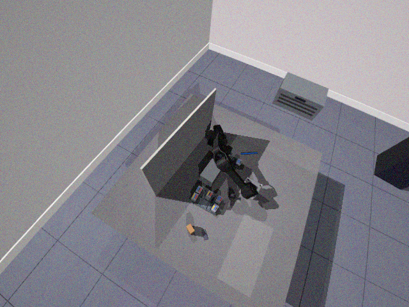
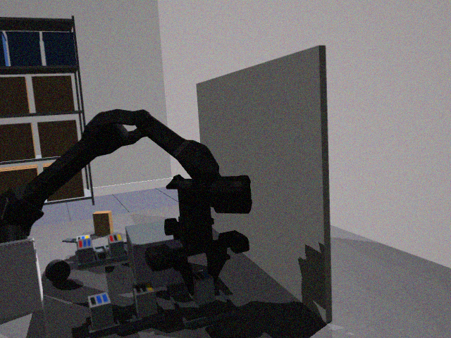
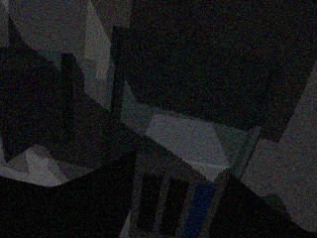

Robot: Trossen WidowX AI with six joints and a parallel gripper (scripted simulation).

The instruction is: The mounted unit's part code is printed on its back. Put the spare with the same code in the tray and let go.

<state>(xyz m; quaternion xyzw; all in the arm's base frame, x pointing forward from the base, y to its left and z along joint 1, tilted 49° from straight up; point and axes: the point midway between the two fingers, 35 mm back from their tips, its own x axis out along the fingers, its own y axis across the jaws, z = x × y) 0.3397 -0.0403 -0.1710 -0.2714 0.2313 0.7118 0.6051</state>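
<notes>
The shallow tray lies 2 cm below my gripper tip. The rest, counted from my gripper tip: mounted unit (6 cm behind, 21 cm to the left, 3 cm above); then tall grey-green panel (17 cm ahead, 20 cm to the left, 20 cm above); then blue pen (21 cm behind, 15 cm to the right, 2 cm below).
</notes>
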